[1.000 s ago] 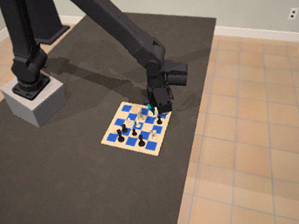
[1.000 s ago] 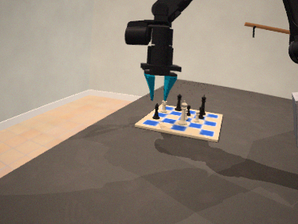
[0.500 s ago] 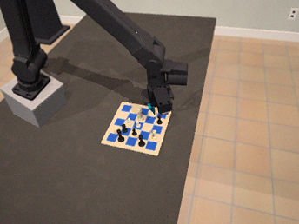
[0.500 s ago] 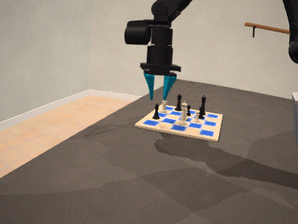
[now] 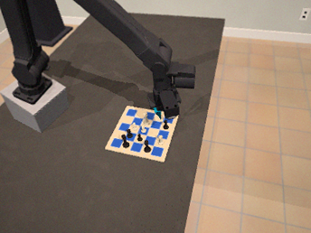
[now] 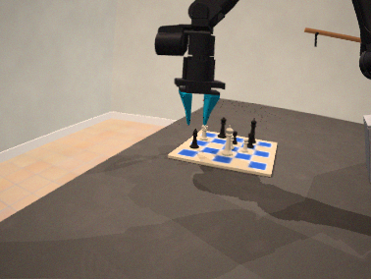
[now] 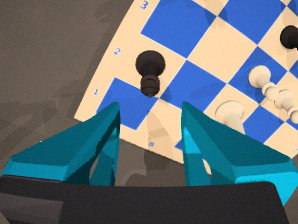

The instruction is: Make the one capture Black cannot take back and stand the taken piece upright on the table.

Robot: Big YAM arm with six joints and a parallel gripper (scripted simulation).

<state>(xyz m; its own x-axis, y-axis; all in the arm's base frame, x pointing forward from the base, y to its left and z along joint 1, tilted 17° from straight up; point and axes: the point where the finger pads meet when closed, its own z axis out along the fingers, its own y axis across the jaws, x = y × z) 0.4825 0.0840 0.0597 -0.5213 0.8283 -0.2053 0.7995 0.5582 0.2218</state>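
The tall white piece lies 80 mm behind my hand and 30 mm below it. Round my hand: blue-and-cream chessboard: 70 mm behind, 60 mm below, 40 mm to the right; tall black piece: 120 mm to the right, 110 mm behind, 30 mm below.
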